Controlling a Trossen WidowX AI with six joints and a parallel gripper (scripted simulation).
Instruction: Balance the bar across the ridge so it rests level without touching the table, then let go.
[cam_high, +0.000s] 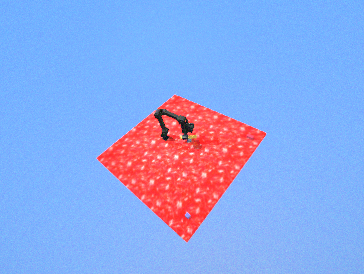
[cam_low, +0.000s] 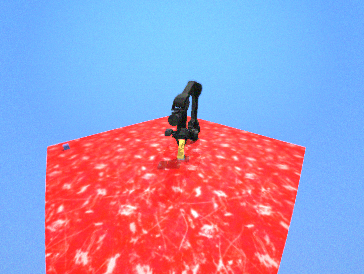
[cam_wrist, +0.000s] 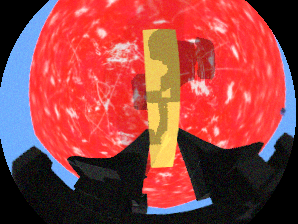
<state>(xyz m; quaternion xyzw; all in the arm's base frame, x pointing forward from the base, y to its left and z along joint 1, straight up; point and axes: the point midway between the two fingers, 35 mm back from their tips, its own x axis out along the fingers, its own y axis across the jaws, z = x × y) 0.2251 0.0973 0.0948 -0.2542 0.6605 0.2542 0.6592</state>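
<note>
Right now the yellow bar is 20 mm ahead of my gripper tip and 20 mm to the left of it. Also, from my gripper tip: blue cube (510 mm ahead, 600 mm to the right, 40 mm below).
</note>
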